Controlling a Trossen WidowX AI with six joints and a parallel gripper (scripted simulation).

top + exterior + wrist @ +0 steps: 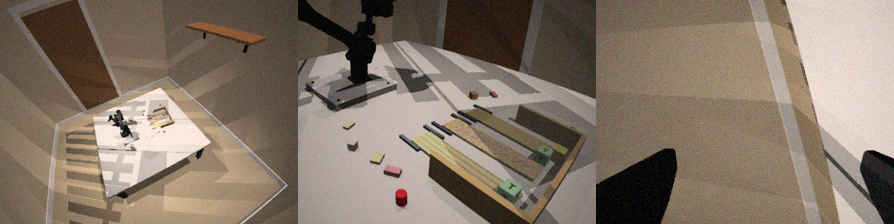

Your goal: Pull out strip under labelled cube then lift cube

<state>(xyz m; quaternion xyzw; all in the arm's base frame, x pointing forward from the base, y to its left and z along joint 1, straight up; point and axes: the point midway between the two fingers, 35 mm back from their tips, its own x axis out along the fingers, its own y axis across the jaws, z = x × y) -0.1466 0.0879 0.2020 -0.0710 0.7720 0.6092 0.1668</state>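
Right now the grey cube is 490 mm ahead of my gripper tip, 250 mm to the right of it and 200 mm below it.
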